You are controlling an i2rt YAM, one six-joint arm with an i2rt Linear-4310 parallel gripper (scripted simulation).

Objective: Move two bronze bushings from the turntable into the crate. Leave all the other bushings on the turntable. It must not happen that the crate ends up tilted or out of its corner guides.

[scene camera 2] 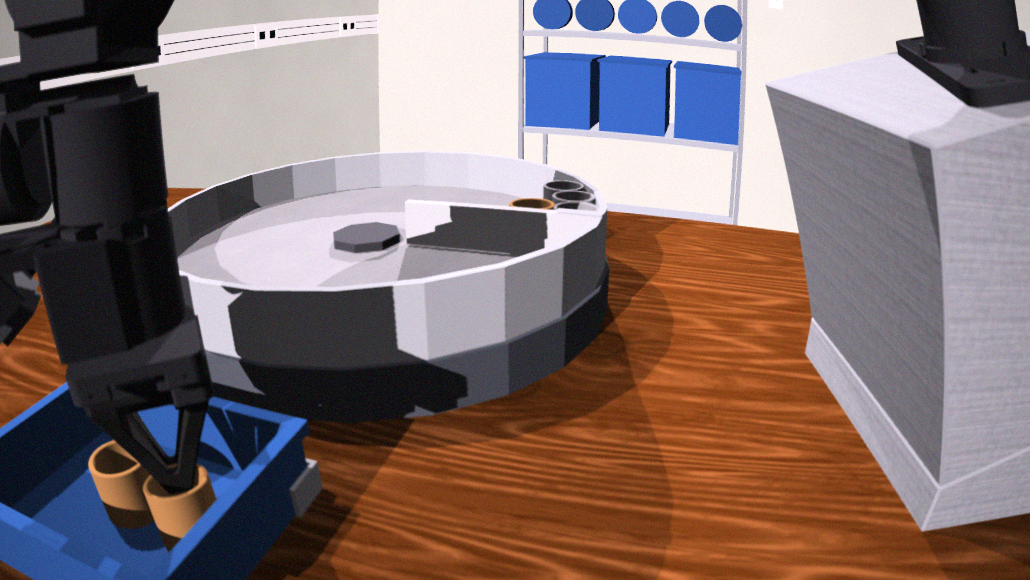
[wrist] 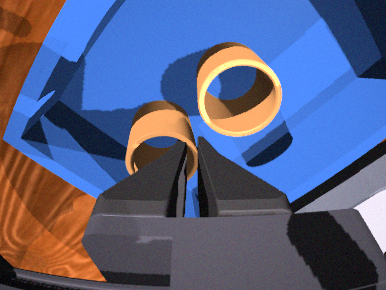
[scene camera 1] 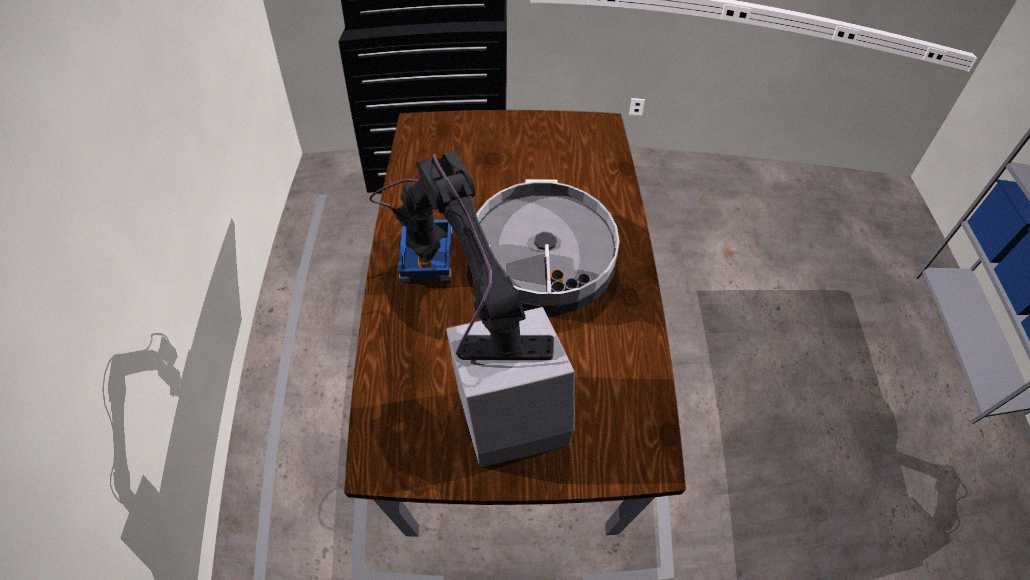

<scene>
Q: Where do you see a grey turntable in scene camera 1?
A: At 584, 244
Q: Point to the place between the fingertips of the gripper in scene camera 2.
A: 180, 486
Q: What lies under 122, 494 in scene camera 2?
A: A bronze bushing.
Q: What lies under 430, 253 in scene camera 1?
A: The gripper.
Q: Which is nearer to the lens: the bronze bushing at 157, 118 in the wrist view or the blue crate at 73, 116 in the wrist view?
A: The bronze bushing.
</scene>
